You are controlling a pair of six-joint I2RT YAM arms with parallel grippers.
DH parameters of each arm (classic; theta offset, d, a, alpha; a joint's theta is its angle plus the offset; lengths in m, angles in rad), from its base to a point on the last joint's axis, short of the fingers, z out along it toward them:
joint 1: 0 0.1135 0.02 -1.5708
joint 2: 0 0 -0.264 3.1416
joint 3: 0.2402 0 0.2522 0
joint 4: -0.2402 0 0.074 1.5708
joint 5: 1.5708 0 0 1.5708
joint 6: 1.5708 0.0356 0 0
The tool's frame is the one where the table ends.
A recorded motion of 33 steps. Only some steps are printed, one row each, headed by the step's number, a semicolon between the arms.
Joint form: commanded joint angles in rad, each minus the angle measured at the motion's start. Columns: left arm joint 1, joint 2, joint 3, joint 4, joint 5, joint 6; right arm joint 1, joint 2, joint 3, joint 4, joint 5, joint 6.
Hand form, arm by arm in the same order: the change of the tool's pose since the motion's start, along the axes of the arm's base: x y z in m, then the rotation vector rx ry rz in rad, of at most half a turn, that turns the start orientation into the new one. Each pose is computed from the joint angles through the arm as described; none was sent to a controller.
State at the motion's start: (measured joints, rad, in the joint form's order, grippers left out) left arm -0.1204 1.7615 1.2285 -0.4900 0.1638 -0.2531; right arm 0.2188 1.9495 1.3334 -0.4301 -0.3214 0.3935
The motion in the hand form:
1: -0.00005 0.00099 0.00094 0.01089 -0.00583 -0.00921; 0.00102 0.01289 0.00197 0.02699 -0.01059 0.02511
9: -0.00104 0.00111 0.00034 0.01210 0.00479 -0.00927; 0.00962 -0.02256 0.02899 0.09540 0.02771 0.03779
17: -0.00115 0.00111 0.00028 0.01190 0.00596 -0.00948; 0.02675 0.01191 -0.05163 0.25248 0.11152 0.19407
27: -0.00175 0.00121 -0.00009 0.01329 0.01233 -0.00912; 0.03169 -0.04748 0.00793 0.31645 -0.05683 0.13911
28: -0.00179 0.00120 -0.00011 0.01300 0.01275 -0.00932; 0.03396 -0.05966 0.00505 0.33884 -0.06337 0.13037
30: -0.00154 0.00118 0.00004 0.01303 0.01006 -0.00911; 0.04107 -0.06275 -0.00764 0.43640 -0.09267 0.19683
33: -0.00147 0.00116 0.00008 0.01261 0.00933 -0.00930; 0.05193 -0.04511 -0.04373 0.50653 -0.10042 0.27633
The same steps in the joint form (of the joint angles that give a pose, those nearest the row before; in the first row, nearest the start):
1: 0.0023 -0.0023 0.0008 -0.0011 -0.0038 0.0160; 0.0286 0.0076 0.0134 0.0160 -0.0187 0.0160
9: 0.0023 -0.0023 0.0008 -0.0118 -0.0038 0.0160; -0.0698 -0.0053 0.1129 -0.1469 -0.1389 -0.0492
17: 0.0023 -0.0023 0.0008 -0.0130 -0.0034 0.0160; -0.0107 0.2182 0.1072 0.0248 -0.3346 -0.0633
27: 0.0023 -0.0023 0.0008 -0.0195 -0.0042 0.0160; -0.1537 0.0774 0.1080 0.0198 -0.4135 -0.1019
28: 0.0023 -0.0023 0.0008 -0.0198 -0.0038 0.0160; -0.1843 0.0870 0.1076 0.0290 -0.4444 -0.1099
30: 0.0023 -0.0023 0.0008 -0.0172 -0.0042 0.0160; -0.1987 0.1335 0.1076 0.0992 -0.5684 -0.1274
33: 0.0023 -0.0023 0.0008 -0.0164 -0.0038 0.0160; -0.1637 0.2403 0.1076 0.2300 -0.6489 -0.1236

